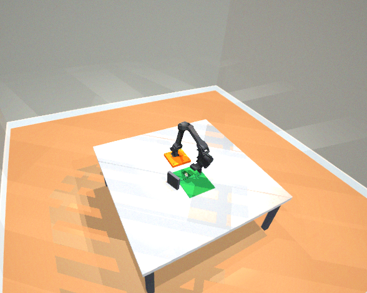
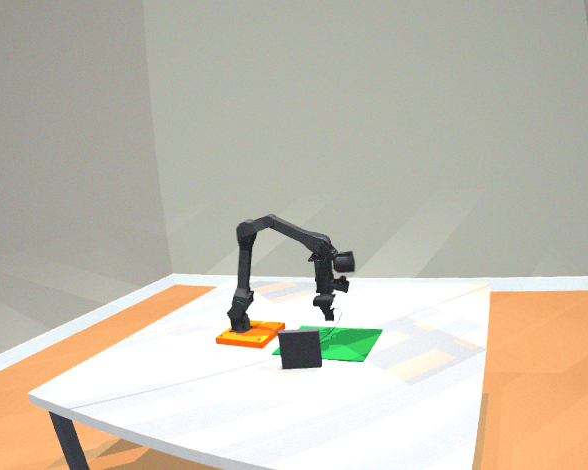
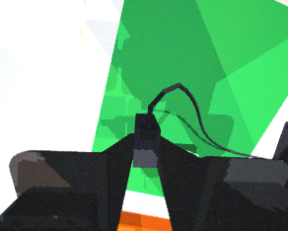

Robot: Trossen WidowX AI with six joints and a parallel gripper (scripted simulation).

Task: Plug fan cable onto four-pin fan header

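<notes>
The pale header lies 9 cm to the right of my gripper tip, 6 cm below it and 4 cm behind it. From my gripper tip the other things lie so: green board 8 cm below, 6 cm to the right, 3 cm ahead; then dark grey fan 23 cm to the right, 1 cm ahead; then fan plug 1 cm above.
</notes>
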